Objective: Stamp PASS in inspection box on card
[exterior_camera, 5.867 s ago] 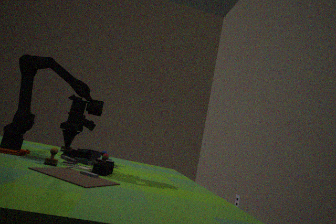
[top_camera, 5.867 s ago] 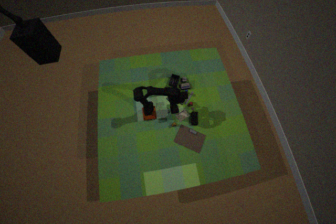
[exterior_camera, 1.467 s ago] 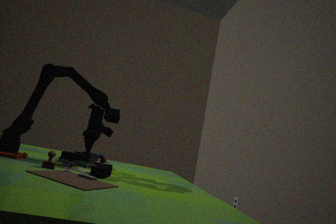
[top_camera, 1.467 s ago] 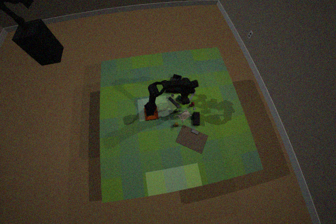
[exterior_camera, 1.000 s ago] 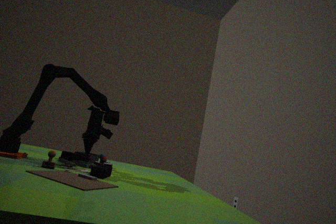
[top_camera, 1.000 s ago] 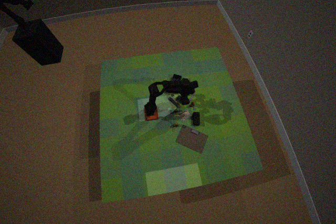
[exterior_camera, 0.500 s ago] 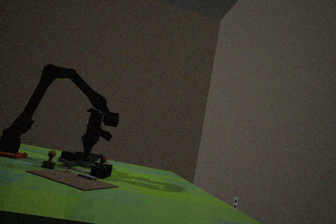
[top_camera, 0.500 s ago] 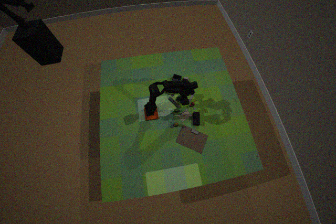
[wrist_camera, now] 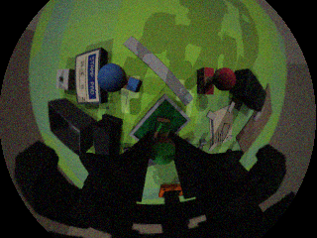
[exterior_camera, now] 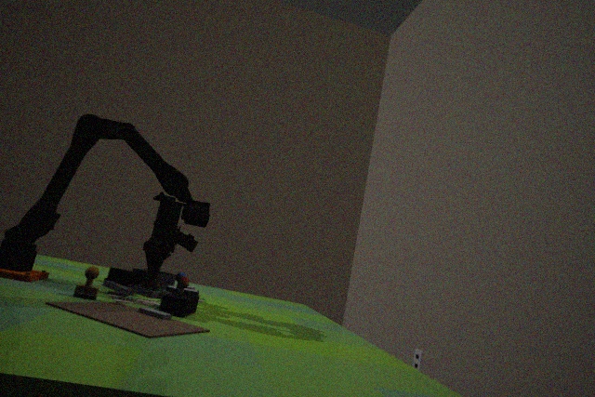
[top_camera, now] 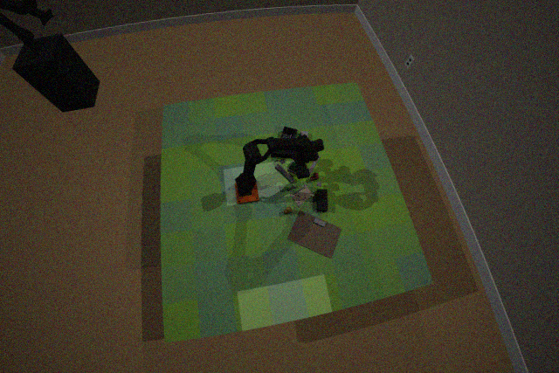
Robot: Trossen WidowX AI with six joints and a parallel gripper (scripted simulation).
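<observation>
Now: gripper tip 7 cm short of the blue-knobbed stamp, 5 cm to the right of it and 2 cm above it. From my gripper tip the other things lie so: grey strip (9 cm ahead, 4 cm below, 1 cm to the left); dark tray (19 cm to the left, 3 cm below, 1 cm behind); red-knobbed stamp (8 cm ahead, 7 cm to the right, 2 cm below).
</observation>
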